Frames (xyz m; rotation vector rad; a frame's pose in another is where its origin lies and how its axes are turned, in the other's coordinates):
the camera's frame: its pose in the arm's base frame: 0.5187 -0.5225 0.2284 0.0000 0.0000 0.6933
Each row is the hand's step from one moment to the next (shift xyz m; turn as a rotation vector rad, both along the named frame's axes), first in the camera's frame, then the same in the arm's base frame.
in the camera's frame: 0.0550 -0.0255 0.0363 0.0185 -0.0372 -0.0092
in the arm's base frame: 0.0586 0.0155 0.0363 0.0380 -0.0168 -0.0092
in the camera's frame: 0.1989 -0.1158 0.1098 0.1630 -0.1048 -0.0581
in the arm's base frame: 0.2270 0.0380 0.1098 0.1923 0.0236 -0.0581
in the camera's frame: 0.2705 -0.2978 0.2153 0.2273 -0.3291 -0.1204
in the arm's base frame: 0.3984 -0.0562 0.2153 0.3851 -0.1079 -0.1204
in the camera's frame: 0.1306 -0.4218 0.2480 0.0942 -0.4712 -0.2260
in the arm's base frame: 0.3700 -0.2410 0.2480 0.3736 -0.3022 -0.2260
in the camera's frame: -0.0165 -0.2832 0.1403 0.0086 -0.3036 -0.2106
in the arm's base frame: 0.1683 -0.2284 0.1403 0.2006 -0.2280 -0.2106
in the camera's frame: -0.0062 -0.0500 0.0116 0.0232 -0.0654 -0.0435
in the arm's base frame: 0.0272 -0.0424 0.0116 0.0596 -0.0355 -0.0435
